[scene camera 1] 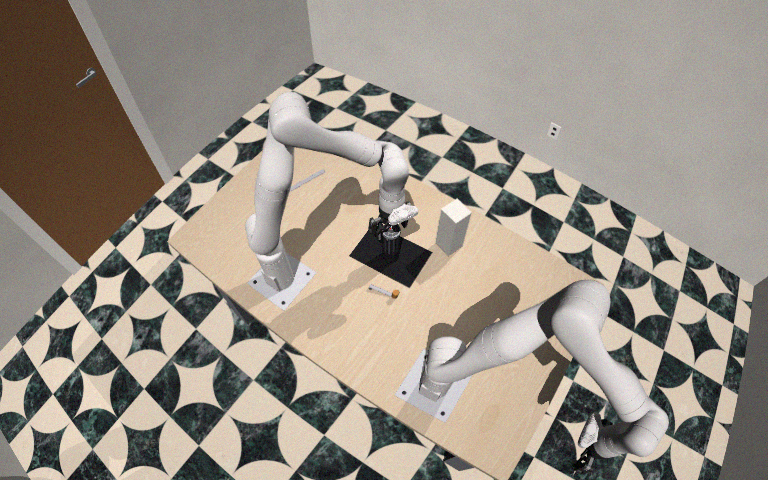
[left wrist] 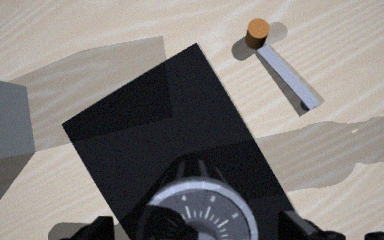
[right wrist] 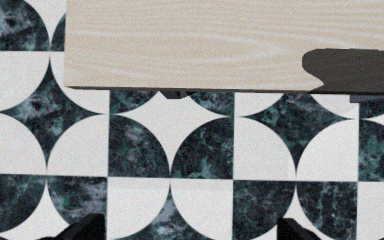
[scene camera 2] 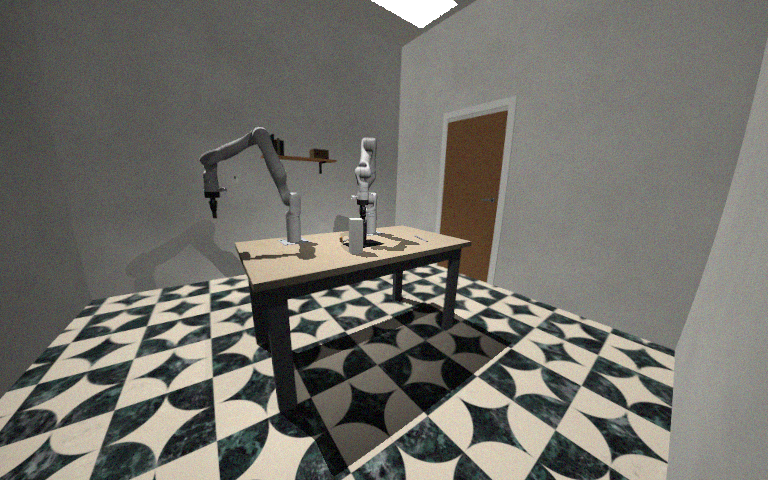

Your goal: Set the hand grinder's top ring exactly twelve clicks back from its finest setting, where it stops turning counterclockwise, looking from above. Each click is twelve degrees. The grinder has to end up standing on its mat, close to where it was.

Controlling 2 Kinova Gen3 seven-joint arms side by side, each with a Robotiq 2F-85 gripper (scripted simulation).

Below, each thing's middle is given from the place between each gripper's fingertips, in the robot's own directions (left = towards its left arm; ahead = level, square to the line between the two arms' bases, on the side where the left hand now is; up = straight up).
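The black mat (scene camera 1: 412, 257) has my left gripper 16 cm above it and 1 cm short of it. There is also the tall pale box (scene camera 1: 454, 219), and counted from my left hand it is 14 cm to the right, 16 cm ahead and 6 cm below.
As for my right hand, the black mat is 83 cm to the left of it, 20 cm below it and 29 cm ahead of it. The tall pale box is 45 cm ahead of that same right hand, 10 cm below it and 69 cm to the left of it.
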